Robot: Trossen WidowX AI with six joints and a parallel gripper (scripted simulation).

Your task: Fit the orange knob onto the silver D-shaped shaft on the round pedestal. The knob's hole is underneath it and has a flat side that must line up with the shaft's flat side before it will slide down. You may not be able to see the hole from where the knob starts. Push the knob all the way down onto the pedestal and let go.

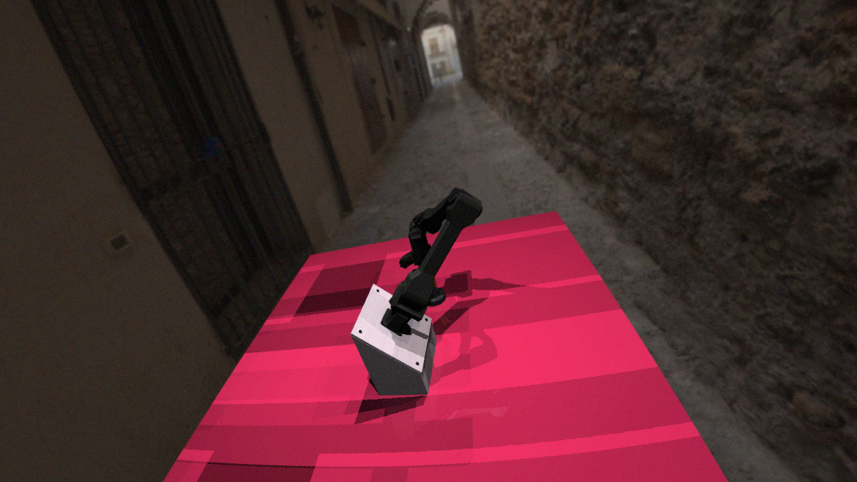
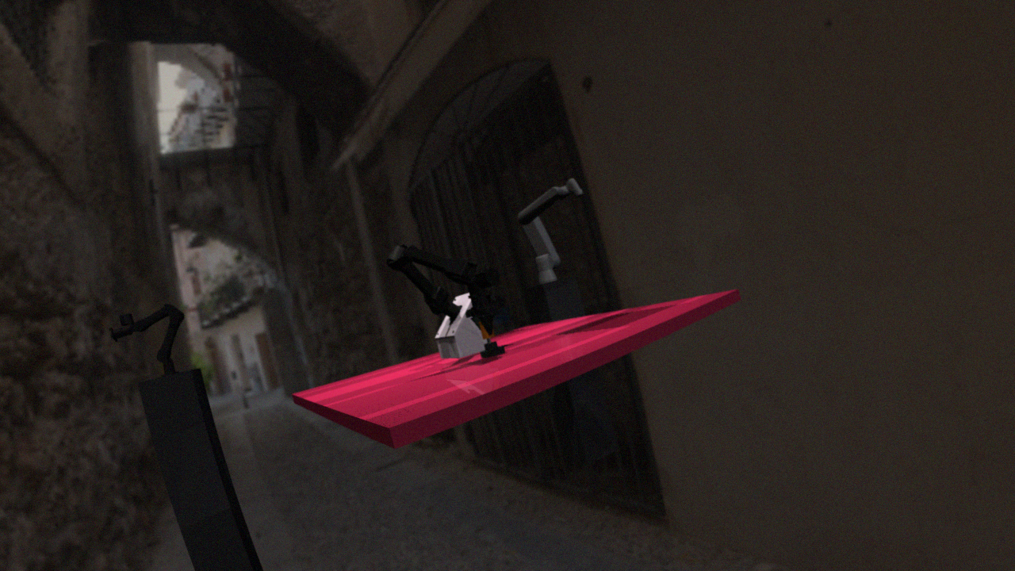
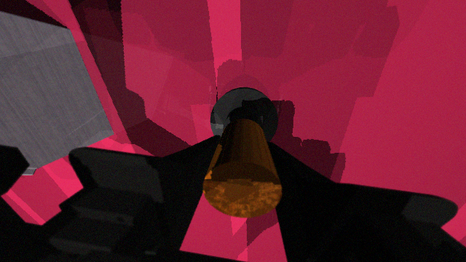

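The orange knob lies 30 mm above my gripper tip. Also, from my gripper tip: dark round pedestal (40 mm below).
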